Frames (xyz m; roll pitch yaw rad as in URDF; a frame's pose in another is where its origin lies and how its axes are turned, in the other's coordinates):
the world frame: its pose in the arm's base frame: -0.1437 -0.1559 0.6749 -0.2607 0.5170 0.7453
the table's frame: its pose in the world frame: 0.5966 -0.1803 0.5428 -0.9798 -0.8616 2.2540
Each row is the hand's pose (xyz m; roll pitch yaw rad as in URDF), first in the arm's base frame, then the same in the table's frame.
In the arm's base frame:
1: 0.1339 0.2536 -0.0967 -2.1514 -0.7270 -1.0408
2: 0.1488 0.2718 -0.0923 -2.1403 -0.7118 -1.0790
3: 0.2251 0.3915 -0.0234 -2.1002 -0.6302 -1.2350
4: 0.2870 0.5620 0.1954 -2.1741 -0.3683 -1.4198
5: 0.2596 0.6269 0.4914 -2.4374 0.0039 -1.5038
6: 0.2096 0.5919 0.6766 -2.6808 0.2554 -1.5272
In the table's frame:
1: -0.5884 0.3898 -0.7563 -0.8382 -1.4557 1.6233
2: -0.5844 0.3663 -0.7568 -0.8995 -1.4238 1.6710
3: -0.5176 0.2240 -0.7425 -1.0600 -1.2786 1.7766
4: -0.3111 0.0464 -0.6615 -1.4384 -0.9858 2.0114
5: -0.0519 0.0000 -0.5090 -1.8847 -0.6366 2.2385
6: 0.0920 0.0464 -0.3859 -2.1861 -0.4068 2.3601

